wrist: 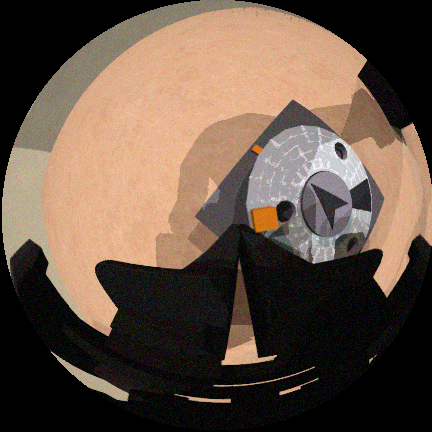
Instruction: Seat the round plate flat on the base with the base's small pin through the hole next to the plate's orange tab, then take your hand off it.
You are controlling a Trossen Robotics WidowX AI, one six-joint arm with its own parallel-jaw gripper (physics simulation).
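Places are measured from the arm's base along level axes (x back, y right, z up), in centimetres.
Pixels of known places: gripper, fingertip midpoint: (237, 230).
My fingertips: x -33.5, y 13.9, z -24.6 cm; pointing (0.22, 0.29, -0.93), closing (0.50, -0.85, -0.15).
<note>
For each thing: its top centre in the pictures, then the offset to it from my fingertips. "*": a spot on its surface instead. Level surfaces: height alone.
- round plate, top centre: (343, 203) dy -4.2, dx +4.5, dz +2.5 cm
- dark square base, surface spot: (227, 195) * dy +1.7, dx +1.6, dz -0.4 cm
- dark hole, surface spot: (285, 211) * dy -2.1, dx +2.6, dz -0.4 cm
- small orange mark, surface spot: (257, 149) * dy +1.5, dx +5.3, dz -0.3 cm
- grey round hub, top centre: (330, 203) dy -4.1, dx +4.4, dz +1.1 cm
- light wood-coloured table top, surface height: dz -2.8 cm
The round plate (275, 167), pale grey with white lines, lies over the dark square base (227, 195) right of centre in the wrist view. Its orange tab (265, 219) is at its left edge, with a dark hole (285, 211) right beside it. I cannot make out the pin in this hole. A small orange mark (257, 149) is on the base's upper-left edge, apart from the tab. A grey round hub (322, 192) with a dark arrowhead shows at the plate's centre. My gripper (237, 230) is shut and empty, its tips just below left of the tab. The fingers hide the plate's lower edge; contact is unclear.
The base lies on a light wood-coloured table top (125, 125). Shadows of the arm fall on the table around the base and over the plate's lower part. The table's edge curves along the left, with a grey and beige floor (27, 185) beyond it.
</note>
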